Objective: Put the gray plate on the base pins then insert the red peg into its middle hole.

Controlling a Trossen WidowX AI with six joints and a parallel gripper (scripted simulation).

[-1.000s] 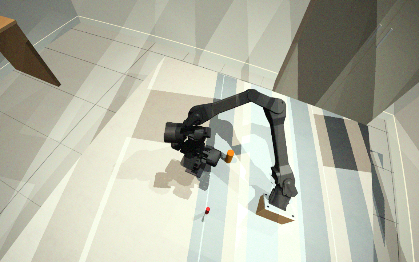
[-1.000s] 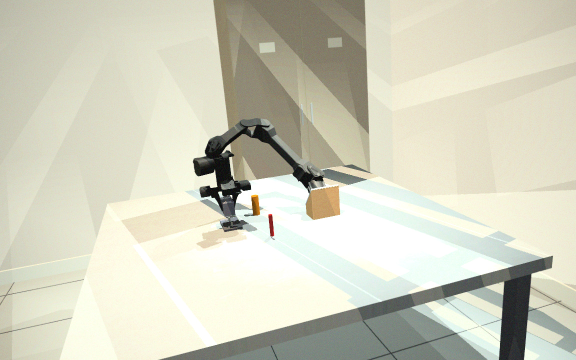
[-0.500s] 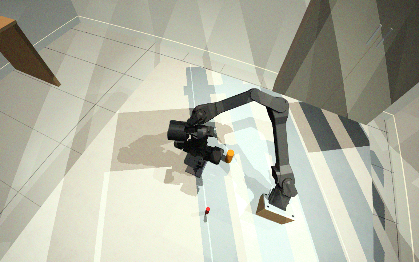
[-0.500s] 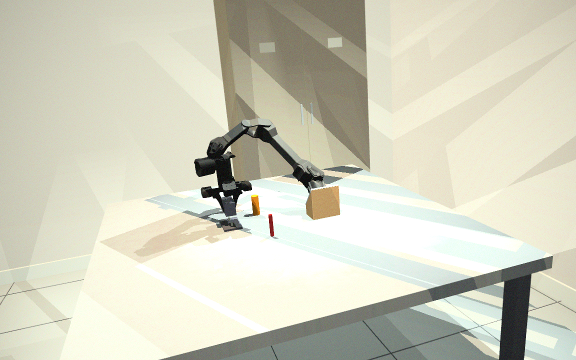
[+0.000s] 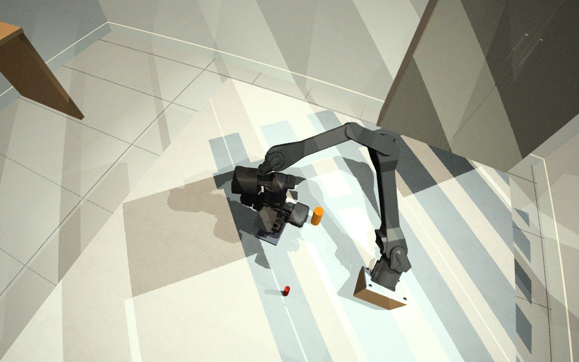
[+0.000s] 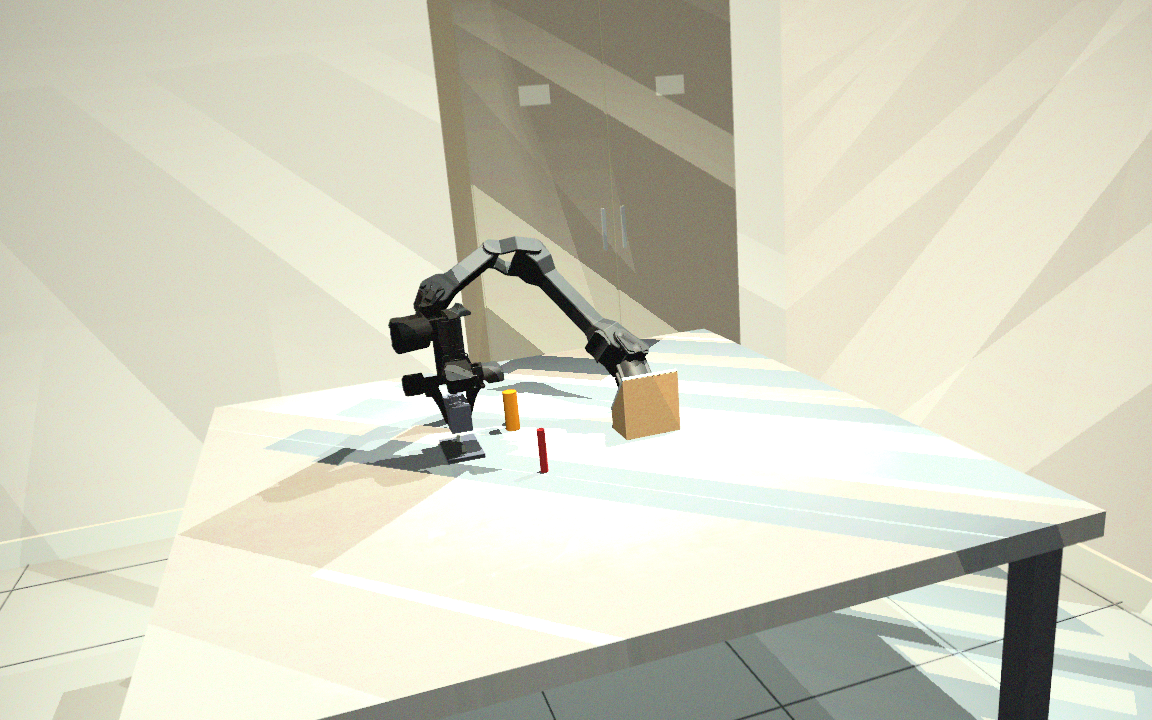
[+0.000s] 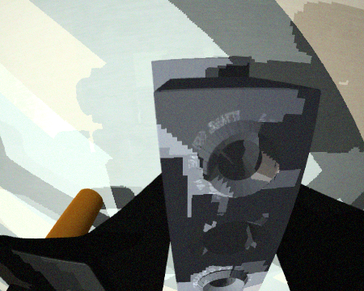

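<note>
The base lies 5 cm below my gripper tip. Also, from my gripper tip: red peg: 17 cm to the left, 14 cm behind, 2 cm below; then gray plate: 3 cm above; then orange cylinder: 11 cm behind, 8 cm to the right, 2 cm below.
</note>
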